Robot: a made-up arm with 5 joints.
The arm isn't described. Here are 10 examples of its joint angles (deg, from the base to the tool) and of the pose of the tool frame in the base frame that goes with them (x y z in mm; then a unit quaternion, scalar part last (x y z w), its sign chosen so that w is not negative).
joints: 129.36 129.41 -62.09 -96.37 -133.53
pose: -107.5 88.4 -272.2 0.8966 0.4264 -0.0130 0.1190
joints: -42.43 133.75 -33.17 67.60 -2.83
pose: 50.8 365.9 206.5 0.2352 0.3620 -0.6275 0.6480
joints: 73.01 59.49 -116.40 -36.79 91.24
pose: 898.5 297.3 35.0 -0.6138 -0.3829 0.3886 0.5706
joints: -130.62 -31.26 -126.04 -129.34 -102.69
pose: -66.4 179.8 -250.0 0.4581 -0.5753 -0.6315 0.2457
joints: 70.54 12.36 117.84 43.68 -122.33
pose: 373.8 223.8 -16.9 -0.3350 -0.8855 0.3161 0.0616
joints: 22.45 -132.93 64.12 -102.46 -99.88
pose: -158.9 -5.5 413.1 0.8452 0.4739 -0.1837 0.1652
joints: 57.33 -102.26 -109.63 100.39 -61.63
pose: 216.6 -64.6 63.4 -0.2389 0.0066 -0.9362 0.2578
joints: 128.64 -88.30 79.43 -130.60 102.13
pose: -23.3 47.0 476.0 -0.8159 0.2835 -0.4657 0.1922
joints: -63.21 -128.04 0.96 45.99 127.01
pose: 51.2 -428.4 350.8 -0.8081 -0.0864 -0.2371 0.5322
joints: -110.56 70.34 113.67 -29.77 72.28
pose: -236.8 -434.5 675.0 0.1374 -0.8835 -0.3478 0.2819
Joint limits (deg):
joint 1: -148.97..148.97
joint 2: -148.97..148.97
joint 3: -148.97..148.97
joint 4: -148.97..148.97
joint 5: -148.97..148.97
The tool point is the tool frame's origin. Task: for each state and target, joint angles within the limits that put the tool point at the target. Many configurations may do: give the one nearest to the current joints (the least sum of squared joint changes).
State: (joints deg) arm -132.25 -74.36 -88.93 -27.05 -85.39
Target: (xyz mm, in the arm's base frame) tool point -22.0 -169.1 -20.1
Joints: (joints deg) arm -123.36 -93.06 -71.53 -15.48 -101.26
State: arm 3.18 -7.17 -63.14 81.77 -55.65
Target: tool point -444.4 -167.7 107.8
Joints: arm -30.51 -14.97 -83.01 34.33 -12.60
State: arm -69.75 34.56 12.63 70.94 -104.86
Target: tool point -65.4 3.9 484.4
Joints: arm -66.04 52.12 49.20 71.95 -102.85
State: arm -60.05 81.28 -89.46 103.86 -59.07
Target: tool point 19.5 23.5 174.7
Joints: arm -39.62 71.92 -35.87 81.27 -62.39
